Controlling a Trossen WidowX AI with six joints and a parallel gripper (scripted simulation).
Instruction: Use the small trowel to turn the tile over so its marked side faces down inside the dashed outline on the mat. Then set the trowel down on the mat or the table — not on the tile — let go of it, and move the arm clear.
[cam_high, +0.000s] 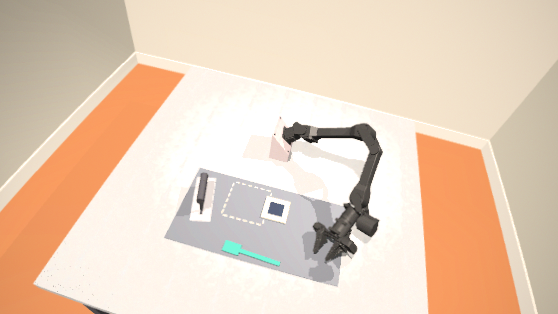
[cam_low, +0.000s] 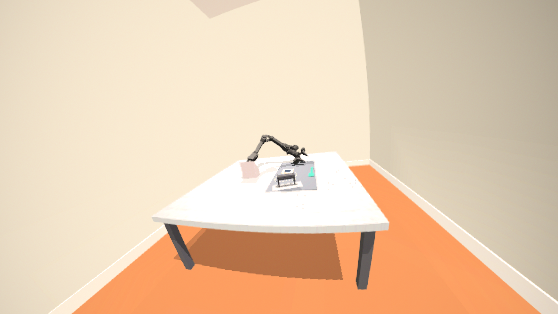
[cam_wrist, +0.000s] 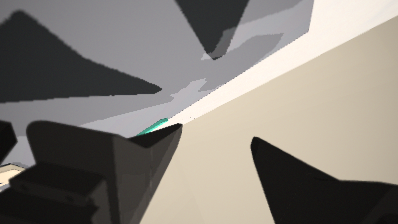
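My gripper tip is 1 cm short of the teal trowel, 26 cm to the left of it and 5 cm above it. The rest, counted from my gripper tip: white tile (19 cm behind, 17 cm to the right, 5 cm below); grey mat (13 cm behind, 22 cm to the right, 7 cm below).
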